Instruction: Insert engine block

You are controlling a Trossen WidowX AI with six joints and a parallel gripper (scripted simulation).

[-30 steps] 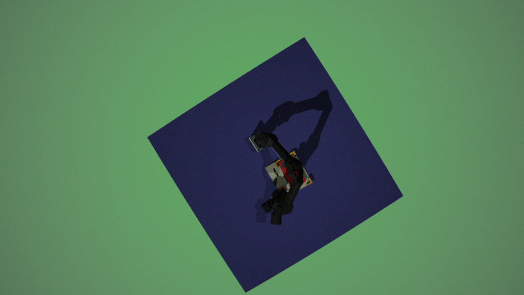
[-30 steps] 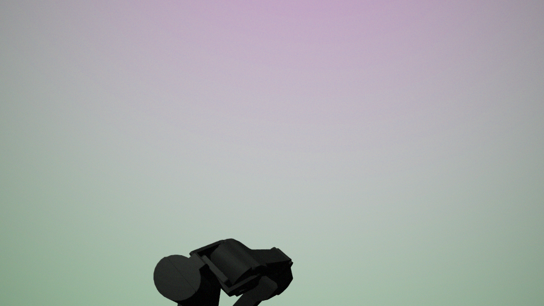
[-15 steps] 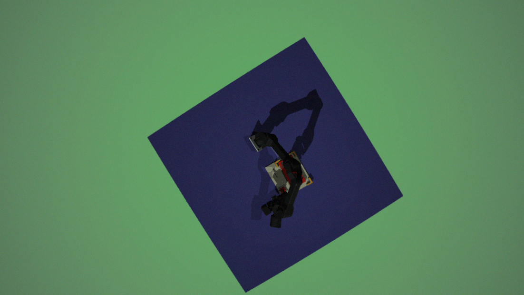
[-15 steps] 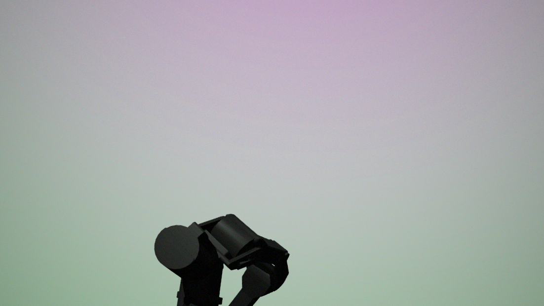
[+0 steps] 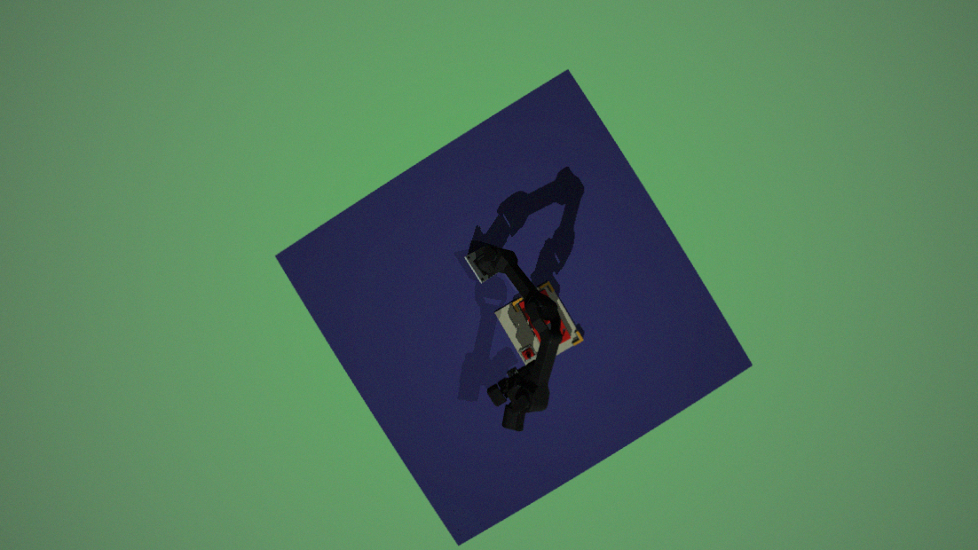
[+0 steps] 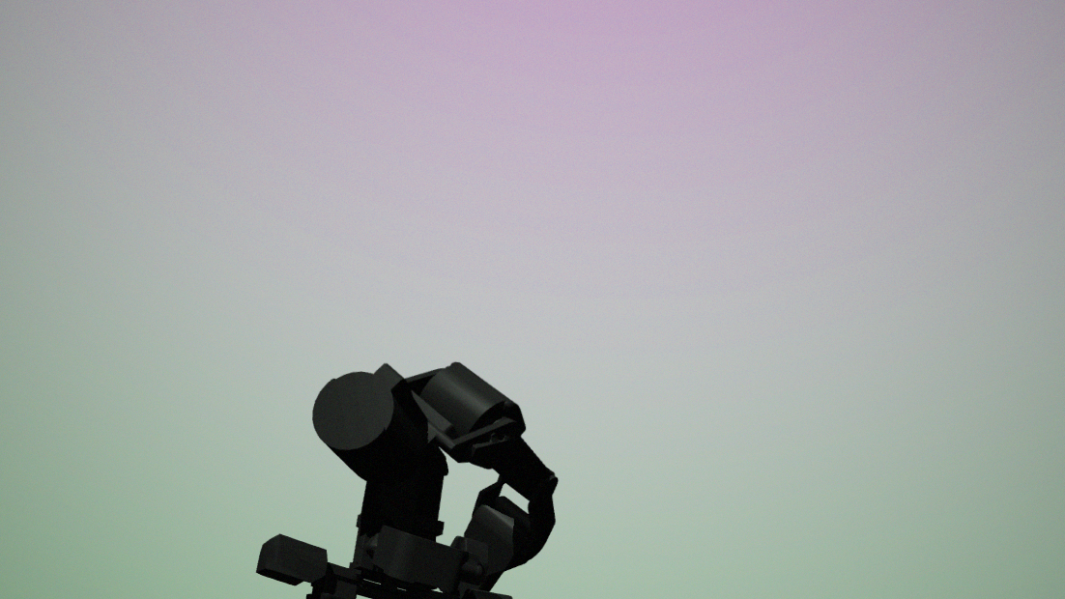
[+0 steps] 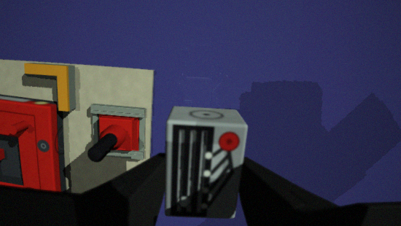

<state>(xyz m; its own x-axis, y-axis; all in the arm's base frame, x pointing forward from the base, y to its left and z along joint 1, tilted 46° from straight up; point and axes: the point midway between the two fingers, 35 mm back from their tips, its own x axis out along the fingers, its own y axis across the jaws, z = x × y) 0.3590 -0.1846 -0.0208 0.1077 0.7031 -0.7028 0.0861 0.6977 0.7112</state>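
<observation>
The grey fixture is 18 cm to the left of my gripper tip, 9 cm below it and 6 cm behind it. Also, from my gripper tip: grey engine block: 1 cm below.
</observation>
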